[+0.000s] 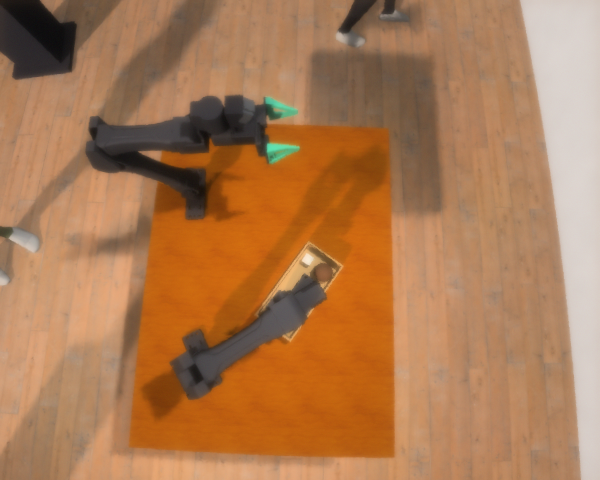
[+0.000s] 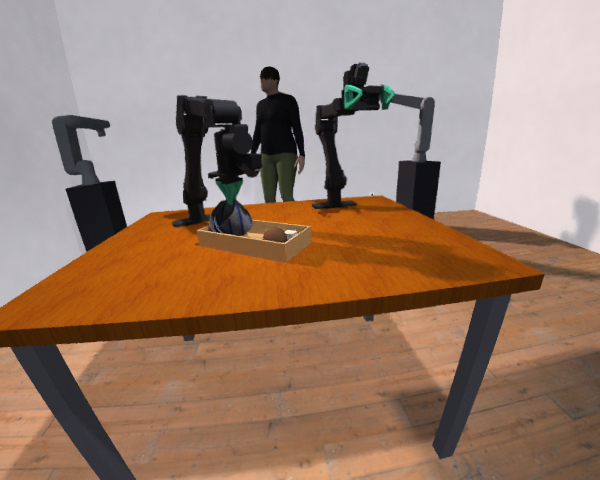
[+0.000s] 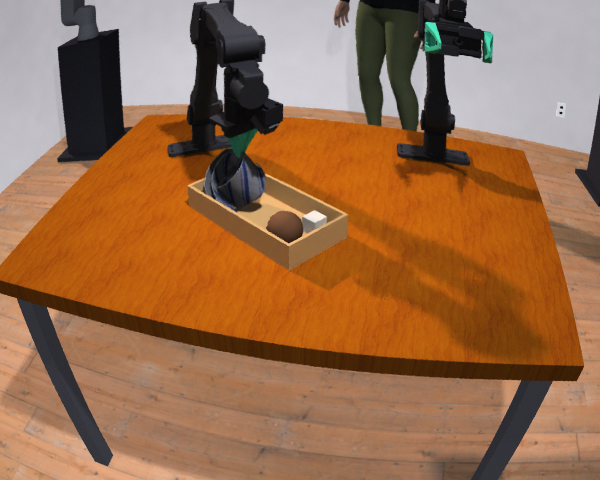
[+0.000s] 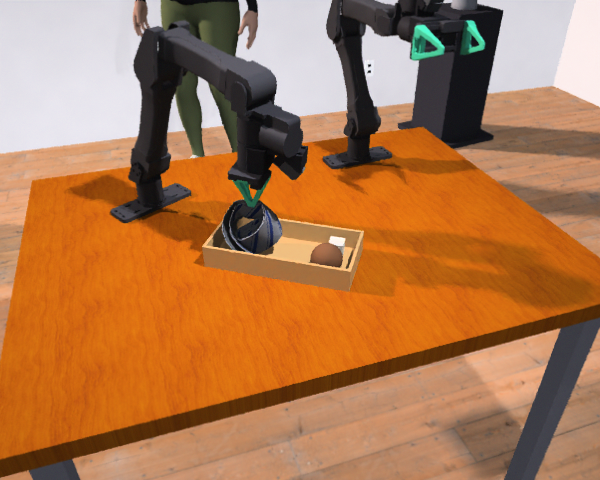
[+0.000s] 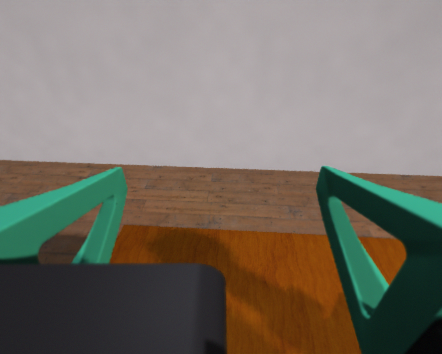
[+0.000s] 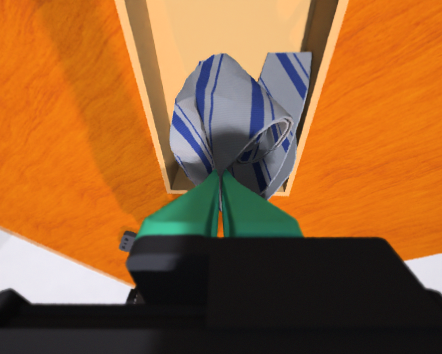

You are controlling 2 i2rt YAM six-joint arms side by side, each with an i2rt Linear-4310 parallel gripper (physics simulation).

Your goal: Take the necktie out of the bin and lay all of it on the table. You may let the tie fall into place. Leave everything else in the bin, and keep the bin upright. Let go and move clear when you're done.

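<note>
The grey necktie with blue stripes is bunched in loops at the left end of the tan bin, its top pinched and standing above the bin's walls. My right gripper is shut on the top of the necktie, over that end of the bin. Whether its underside touches the bin's floor is hard to tell. My left gripper is open and empty, high above the table's far side. The bin is upright.
A brown ball and a white block lie in the bin's other end. The bin stands on the orange wooden table. A person stands behind it.
</note>
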